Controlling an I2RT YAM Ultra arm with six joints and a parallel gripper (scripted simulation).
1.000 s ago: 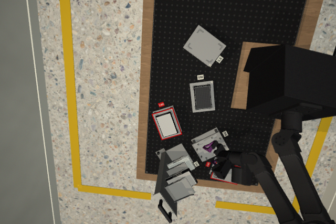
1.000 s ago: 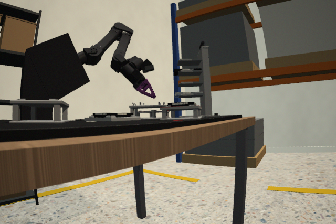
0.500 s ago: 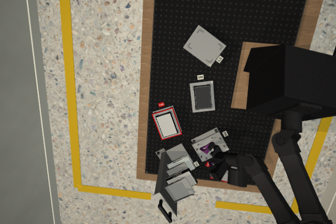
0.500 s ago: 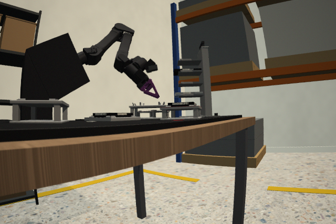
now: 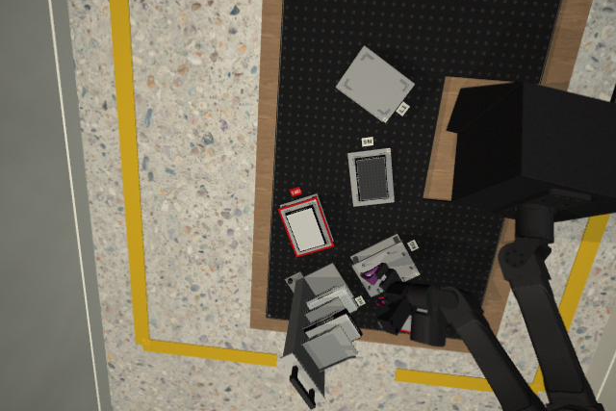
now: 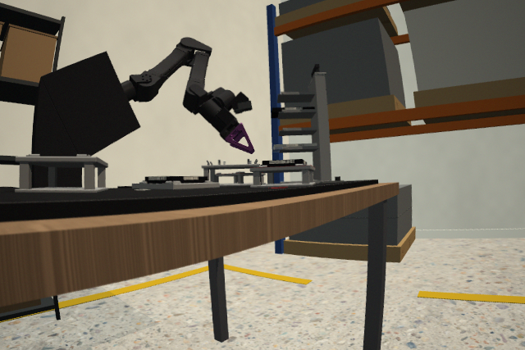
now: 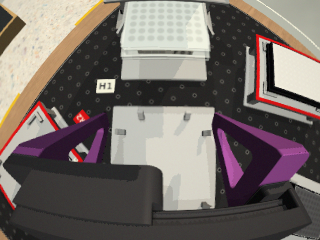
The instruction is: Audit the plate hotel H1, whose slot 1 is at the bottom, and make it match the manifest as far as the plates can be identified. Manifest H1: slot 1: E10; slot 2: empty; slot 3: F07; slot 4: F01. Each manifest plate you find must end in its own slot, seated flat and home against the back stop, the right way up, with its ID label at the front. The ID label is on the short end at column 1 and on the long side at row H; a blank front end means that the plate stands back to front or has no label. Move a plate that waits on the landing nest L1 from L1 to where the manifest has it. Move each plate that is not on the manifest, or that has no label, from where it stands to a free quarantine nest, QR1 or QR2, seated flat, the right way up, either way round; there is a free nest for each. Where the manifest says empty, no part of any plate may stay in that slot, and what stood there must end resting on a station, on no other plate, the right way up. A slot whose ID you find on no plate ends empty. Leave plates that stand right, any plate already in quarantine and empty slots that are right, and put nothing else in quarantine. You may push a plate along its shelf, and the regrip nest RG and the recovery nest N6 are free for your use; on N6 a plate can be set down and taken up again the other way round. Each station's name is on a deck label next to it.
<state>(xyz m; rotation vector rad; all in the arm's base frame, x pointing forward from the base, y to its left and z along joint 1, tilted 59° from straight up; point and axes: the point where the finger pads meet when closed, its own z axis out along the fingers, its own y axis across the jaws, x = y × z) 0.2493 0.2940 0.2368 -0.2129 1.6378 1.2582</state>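
Now: the white well plate 100 mm ahead of my hand and 80 mm to the left of it. From my hand the other things lie so: regrip nest RG: 50 mm below, 40 mm to the right, 40 mm behind; then H1 deck label: 120 mm to the left, 110 mm below; then plate hotel H1: 160 mm ahead, 130 mm to the left, 50 mm above.
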